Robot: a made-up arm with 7 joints. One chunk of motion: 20 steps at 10 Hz.
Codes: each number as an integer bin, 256 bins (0 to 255) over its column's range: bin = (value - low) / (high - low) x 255, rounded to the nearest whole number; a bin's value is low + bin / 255 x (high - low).
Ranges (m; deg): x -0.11..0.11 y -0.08..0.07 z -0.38..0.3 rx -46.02..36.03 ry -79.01..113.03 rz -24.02..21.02
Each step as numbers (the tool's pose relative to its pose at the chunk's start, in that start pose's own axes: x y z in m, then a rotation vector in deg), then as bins.
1 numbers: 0.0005 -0.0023 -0.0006 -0.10 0.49 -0.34
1 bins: 128 132 142 143 106 134
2 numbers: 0.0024 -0.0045 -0.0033 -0.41 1.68 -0.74
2 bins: 130 128 141 142 107 132
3 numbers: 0.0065 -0.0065 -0.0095 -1.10 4.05 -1.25
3 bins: 135 125 139 140 110 129
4 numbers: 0.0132 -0.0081 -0.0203 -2.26 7.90 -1.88
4 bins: 143 122 135 136 115 125
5 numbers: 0.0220 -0.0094 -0.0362 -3.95 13.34 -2.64
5 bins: 153 120 129 131 123 121
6 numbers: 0.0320 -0.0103 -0.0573 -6.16 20.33 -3.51
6 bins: 165 118 121 124 132 116
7 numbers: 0.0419 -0.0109 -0.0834 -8.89 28.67 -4.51
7 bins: 176 117 111 115 143 110
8 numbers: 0.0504 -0.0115 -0.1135 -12.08 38.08 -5.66
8 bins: 186 116 100 105 155 104
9 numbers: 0.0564 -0.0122 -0.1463 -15.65 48.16 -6.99
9 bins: 193 115 88 94 169 96
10 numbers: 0.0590 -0.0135 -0.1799 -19.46 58.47 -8.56
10 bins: 196 113 75 83 183 88
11 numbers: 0.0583 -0.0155 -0.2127 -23.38 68.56 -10.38
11 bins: 195 110 63 70 196 77
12 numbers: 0.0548 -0.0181 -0.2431 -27.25 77.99 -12.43
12 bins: 191 105 51 58 208 66
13 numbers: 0.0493 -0.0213 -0.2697 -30.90 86.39 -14.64
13 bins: 185 100 41 47 220 53
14 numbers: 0.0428 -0.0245 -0.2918 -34.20 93.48 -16.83
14 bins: 177 94 33 37 229 41
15 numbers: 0.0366 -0.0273 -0.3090 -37.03 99.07 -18.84
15 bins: 170 90 27 28 236 29
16 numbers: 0.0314 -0.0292 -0.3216 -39.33 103.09 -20.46
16 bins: 164 86 22 21 242 20
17 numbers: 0.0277 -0.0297 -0.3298 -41.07 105.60 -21.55
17 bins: 160 86 19 15 245 14
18 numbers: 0.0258 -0.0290 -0.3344 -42.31 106.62 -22.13
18 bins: 157 87 17 12 246 11
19 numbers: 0.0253 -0.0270 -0.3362 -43.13 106.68 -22.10
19 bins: 157 90 16 9 247 11
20 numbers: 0.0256 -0.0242 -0.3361 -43.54 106.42 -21.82
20 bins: 157 95 16 8 246 12
